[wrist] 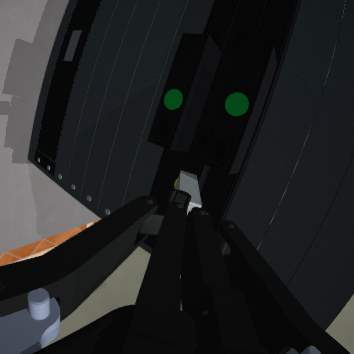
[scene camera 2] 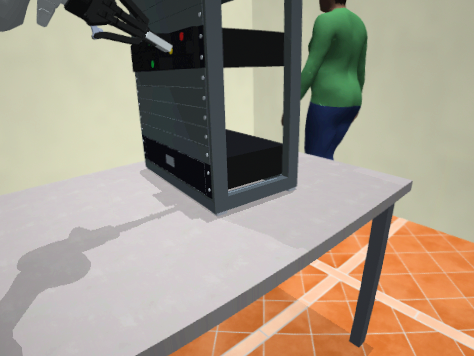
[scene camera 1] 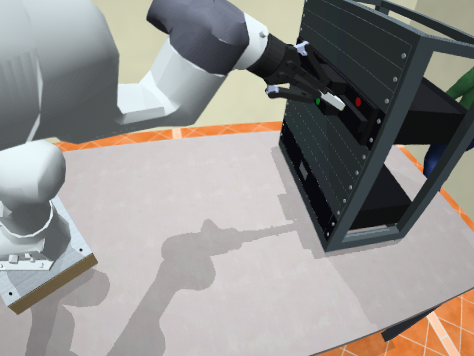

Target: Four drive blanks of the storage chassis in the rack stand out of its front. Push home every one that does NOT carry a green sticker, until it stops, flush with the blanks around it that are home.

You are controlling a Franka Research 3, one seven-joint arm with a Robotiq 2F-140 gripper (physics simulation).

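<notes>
My gripper [scene camera 1: 343,106] [scene camera 2: 170,49] [wrist: 183,185] is shut and empty, its pale tips at the face of the blank with the yellow sticker [scene camera 2: 171,50] [wrist: 176,183]. The tips partly cover that blank, so I cannot tell exactly how far it stands out. A red sticker [scene camera 1: 358,101] [scene camera 2: 181,36] marks the blank above it, which looks about level with the chassis front. Two blanks with green stickers [wrist: 173,99] [wrist: 237,104] stand clearly out, side by side in the wrist view. The lower one's green sticker also shows in scene view 1 [scene camera 1: 318,101] and scene view 2 [scene camera 2: 152,64].
The storage chassis [scene camera 1: 430,117] [scene camera 2: 252,47] sits in the dark rack [scene camera 1: 372,165] [scene camera 2: 215,125] on the table [scene camera 1: 225,165] [scene camera 2: 150,280]. Another black unit [scene camera 1: 385,197] [scene camera 2: 255,155] sits at the rack's bottom. A person in green [scene camera 1: 467,85] [scene camera 2: 340,60] stands behind.
</notes>
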